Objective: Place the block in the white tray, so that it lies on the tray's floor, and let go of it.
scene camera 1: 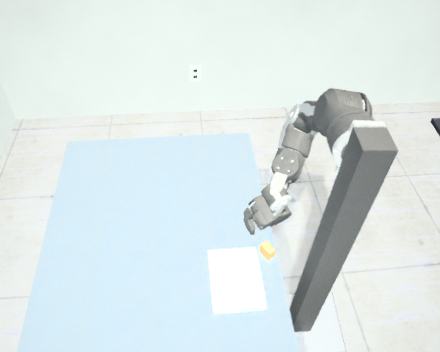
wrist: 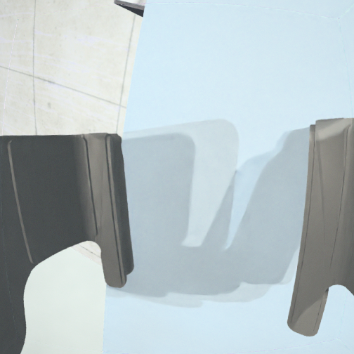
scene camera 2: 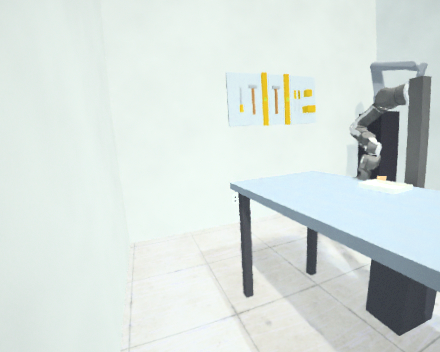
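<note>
The orange-yellow block (scene camera 1: 267,250) (scene camera 2: 382,178) lies on the blue table beside the white tray, close to the tray's corner nearest the arm; whether they touch cannot be told. The white tray (scene camera 1: 237,280) (scene camera 2: 386,187) lies flat and holds nothing that I can see. My gripper (scene camera 1: 270,223) (scene camera 2: 365,176) (wrist: 204,216) is partly open and empty, with its fingers apart over bare blue table. It is low above the table and off to one side of the block, on the side away from the tray. The block does not show in the wrist view.
The blue table (scene camera 1: 140,215) (scene camera 2: 300,195) has its edge close by the block and under the arm. The arm's dark post (scene camera 1: 332,235) (scene camera 2: 418,135) stands beyond that edge. A tool board (scene camera 2: 233,107) hangs on the wall behind.
</note>
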